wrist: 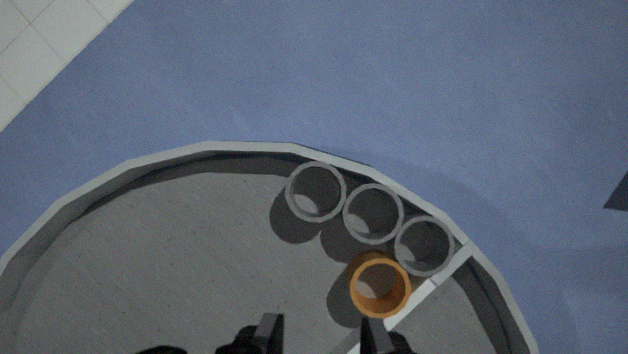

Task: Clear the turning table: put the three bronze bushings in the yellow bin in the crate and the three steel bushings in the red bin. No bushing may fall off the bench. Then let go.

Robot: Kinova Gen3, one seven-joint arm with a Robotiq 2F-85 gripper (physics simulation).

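Places are measured from the arm's base along level axes (x back, y left, z down), in metres.
Where they show: gripper, between the fingertips: [321, 342].
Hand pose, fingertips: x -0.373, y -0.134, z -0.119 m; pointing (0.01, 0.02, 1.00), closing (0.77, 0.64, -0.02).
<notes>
After its pixels a point has its place.
Three grey steel bushings [315, 163] {x -0.334, y -0.190, z 0.009 m} [373, 186] {x -0.314, y -0.156, z 0.009 m} [424, 219] {x -0.301, y -0.120, z 0.009 m} stand upright in a row along the inside of the rim of the round grey turning table [150, 250] {x -0.466, y -0.213, z 0.047 m}. One bronze bushing [380, 312] {x -0.359, y -0.089, z 0.011 m} stands upright in front of them, close to the rightmost steel one and beside the light divider bar [452, 262] {x -0.302, y -0.085, z 0.015 m}. My gripper [322, 332] {x -0.373, y -0.134, z -0.119 m} is partly open, with nothing between its fingers, at the bottom of the view. The bronze bushing is ahead of the fingertips and slightly to the right. The crate's yellow and red bins do not show in this view.
The blue bench top [350, 75] {x -0.266, y -0.233, z 0.100 m} surrounds the raised table rim. The bench edge runs diagonally at upper left, with pale floor tiles [45, 45] beyond. A dark angular shape [619, 195] shows at the right edge; I cannot tell what it is.
</notes>
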